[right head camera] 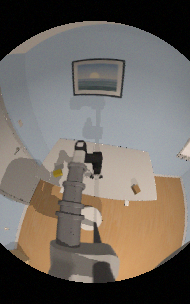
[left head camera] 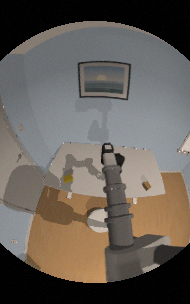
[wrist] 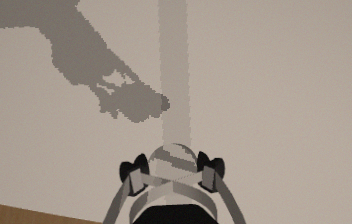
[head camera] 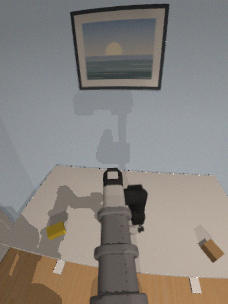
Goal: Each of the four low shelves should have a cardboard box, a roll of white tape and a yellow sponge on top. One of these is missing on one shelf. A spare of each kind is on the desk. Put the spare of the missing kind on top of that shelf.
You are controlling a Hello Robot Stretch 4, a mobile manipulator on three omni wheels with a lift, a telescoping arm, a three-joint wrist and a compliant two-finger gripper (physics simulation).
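Frame: origin at the robot's base, x left, y back, z up, level; centimetres.
Where they show: gripper, between the fingertips: [right head camera: 95, 177] [wrist: 171, 165] [head camera: 132, 231]; robot's base, origin of its link: [right head camera: 88, 217] [left head camera: 99, 219].
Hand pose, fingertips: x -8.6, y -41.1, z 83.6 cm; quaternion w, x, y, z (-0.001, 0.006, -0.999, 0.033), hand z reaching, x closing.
Each offset is from my fingertips to the top centre of the thing. "spot": to the spot under its first point. Level surfaces: height alone.
My gripper [wrist: 171, 165] [right head camera: 95, 176] is shut on the roll of white tape @[dx -0.2, dy -0.1, dz +3.9 cm] [wrist: 173, 153] and holds it above the white desk @[dz -14.4 cm] [head camera: 172, 215] [left head camera: 136, 167] [right head camera: 125, 167] [wrist: 280, 100]. The tape's curved top edge shows between the two black fingertips. In the head camera the fingertips are small and partly hidden beside the arm. The spare yellow sponge @[dx +44.4, dy -7.5, dz -9.9 cm] [head camera: 56, 230] [left head camera: 68, 178] [right head camera: 58, 172] lies near the desk's front left. The spare cardboard box @[dx -43.0, dy +9.8, dz -9.4 cm] [head camera: 212, 250] [left head camera: 146, 185] [right head camera: 136, 188] lies near its front right. The four low shelves do not show.
A round white stool [left head camera: 97, 220] [right head camera: 91, 218] stands in front of the desk on the wooden floor @[dz -86.4 cm] [left head camera: 65, 250] [right head camera: 140, 240]. A framed picture [head camera: 120, 55] [left head camera: 105, 80] [right head camera: 98, 77] hangs on the blue wall behind the desk. A pale door @[spot: dx +127.6, dy -4.7, dz -5.3 cm] [left head camera: 15, 172] [right head camera: 12, 160] is at the left.
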